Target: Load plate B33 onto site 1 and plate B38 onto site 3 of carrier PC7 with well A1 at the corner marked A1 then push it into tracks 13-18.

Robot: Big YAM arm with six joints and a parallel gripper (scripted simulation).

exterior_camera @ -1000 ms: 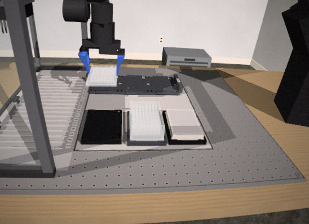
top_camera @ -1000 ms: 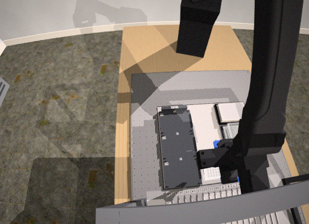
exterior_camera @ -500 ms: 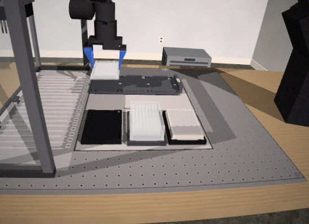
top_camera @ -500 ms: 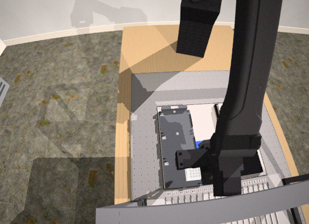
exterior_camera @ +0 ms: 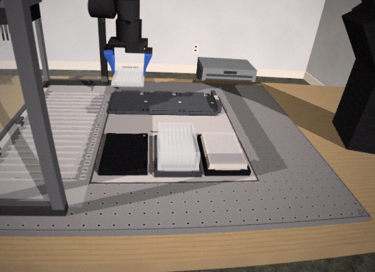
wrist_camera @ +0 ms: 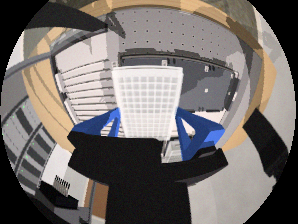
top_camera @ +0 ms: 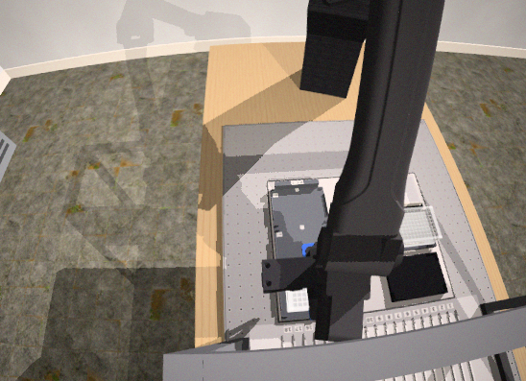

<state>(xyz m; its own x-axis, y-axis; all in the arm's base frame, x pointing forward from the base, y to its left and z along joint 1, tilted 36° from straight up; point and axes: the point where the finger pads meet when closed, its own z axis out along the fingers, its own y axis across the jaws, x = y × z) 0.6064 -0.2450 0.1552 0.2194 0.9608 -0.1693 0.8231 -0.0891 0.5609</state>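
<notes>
Right now my hand is 10 cm past the dark plate carrier PC7, 2 cm to the right of it and 9 cm above it. From my hand the other things lie so: white 96-well plate B38 (1 cm below); nest S3 (6 cm ahead, 24 cm to the left, 10 cm below); nest S1 (16 cm behind, 30 cm to the left, 10 cm below).
</notes>
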